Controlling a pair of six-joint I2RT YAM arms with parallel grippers.
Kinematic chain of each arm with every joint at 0, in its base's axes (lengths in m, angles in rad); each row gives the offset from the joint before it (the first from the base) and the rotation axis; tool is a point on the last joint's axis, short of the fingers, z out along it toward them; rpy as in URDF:
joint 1: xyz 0 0 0.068 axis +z
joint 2: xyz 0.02 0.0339 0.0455 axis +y
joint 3: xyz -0.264 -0.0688 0 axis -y
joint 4: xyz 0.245 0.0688 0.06 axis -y
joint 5: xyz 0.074 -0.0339 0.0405 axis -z
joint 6: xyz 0.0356 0 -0.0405 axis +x
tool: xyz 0 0 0 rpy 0 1.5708 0
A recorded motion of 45 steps. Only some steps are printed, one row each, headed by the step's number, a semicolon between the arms.
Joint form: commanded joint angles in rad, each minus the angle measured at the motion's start. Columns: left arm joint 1, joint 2, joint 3, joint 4, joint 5, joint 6; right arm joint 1, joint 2, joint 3, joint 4, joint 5, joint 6.
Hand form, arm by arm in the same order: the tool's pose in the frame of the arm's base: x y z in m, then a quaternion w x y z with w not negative. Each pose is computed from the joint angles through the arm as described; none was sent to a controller.
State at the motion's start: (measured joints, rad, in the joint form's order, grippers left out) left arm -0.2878 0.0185 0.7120 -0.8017 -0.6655 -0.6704; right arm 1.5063 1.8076 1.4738 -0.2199 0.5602 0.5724
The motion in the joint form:
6: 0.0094 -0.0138 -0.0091 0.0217 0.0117 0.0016; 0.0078 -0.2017 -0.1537 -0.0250 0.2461 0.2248
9: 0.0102 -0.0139 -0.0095 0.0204 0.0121 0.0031; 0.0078 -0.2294 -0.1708 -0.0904 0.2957 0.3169
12: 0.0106 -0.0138 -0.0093 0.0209 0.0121 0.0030; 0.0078 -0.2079 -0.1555 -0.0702 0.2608 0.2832
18: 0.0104 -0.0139 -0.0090 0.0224 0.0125 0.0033; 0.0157 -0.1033 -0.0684 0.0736 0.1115 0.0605
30: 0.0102 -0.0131 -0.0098 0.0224 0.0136 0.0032; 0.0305 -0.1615 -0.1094 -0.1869 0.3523 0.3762
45: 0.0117 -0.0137 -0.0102 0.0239 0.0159 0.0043; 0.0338 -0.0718 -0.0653 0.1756 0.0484 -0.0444
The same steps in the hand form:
6: 0.0127 0.0189 0.3098 0.67879 -0.34854 0.64105 -0.08252; 0.0464 0.3643 0.3159 0.49588 -0.09748 0.81588 0.28095
9: 0.0127 0.0189 0.3096 0.67844 -0.34812 0.64179 -0.08148; 0.0470 0.3531 0.3149 0.49627 -0.05959 0.82315 0.26941
12: 0.0127 0.0189 0.3097 0.67861 -0.34831 0.64150 -0.08153; 0.0465 0.3602 0.3138 0.48989 -0.07930 0.82342 0.27514
18: 0.0127 0.0189 0.3099 0.67909 -0.34813 0.64101 -0.08213; 0.0416 0.3973 0.3165 0.48406 -0.18465 0.79652 0.31167
30: 0.0130 0.0188 0.3097 0.67859 -0.34769 0.64177 -0.08221; 0.0406 0.3647 0.3054 0.50067 -0.05527 0.83144 0.23447
45: 0.0130 0.0187 0.3098 0.67900 -0.34724 0.64153 -0.08259; 0.0330 0.4100 0.3145 0.48787 -0.23390 0.77088 0.33619

